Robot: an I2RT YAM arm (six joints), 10 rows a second.
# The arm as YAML. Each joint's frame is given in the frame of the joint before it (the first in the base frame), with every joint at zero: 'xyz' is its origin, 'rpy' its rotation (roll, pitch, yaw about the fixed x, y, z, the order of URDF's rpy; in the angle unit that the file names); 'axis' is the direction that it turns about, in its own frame. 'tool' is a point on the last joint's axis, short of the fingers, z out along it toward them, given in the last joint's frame.
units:
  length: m
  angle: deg
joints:
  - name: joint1
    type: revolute
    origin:
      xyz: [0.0, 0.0, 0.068]
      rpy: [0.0, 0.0, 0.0]
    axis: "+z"
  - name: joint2
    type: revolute
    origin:
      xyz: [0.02, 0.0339, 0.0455]
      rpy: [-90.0, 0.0, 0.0]
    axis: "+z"
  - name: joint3
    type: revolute
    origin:
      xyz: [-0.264, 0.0, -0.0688]
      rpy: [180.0, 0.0, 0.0]
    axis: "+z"
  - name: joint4
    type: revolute
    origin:
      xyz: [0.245, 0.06, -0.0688]
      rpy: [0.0, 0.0, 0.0]
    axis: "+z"
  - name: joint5
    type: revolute
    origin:
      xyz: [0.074, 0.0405, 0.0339]
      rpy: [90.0, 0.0, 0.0]
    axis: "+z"
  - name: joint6
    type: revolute
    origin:
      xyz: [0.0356, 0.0, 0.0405]
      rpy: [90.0, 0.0, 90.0]
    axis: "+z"
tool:
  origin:
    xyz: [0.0, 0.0, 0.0]
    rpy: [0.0, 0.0, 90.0]
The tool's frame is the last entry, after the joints.
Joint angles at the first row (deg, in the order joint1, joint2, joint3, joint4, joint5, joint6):
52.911 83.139 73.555 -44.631 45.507 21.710
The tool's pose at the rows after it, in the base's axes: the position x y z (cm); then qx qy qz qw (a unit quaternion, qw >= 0):
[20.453 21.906 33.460 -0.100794 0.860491 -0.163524 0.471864]
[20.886 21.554 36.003 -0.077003 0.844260 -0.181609 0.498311]
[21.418 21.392 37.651 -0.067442 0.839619 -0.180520 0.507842]
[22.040 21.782 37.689 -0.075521 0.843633 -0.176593 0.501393]
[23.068 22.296 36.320 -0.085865 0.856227 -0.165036 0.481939]
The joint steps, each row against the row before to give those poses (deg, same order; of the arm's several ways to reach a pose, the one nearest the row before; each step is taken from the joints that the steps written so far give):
-0.613 0.707 4.743 -3.432 5.985 -0.788
-0.790 0.264 5.008 -1.587 3.950 -1.232
-0.966 0.702 3.873 -0.794 0.283 -1.230
-0.530 1.492 1.588 -0.092 -1.490 -0.881
-1.053 1.933 -0.698 1.132 -3.423 0.087

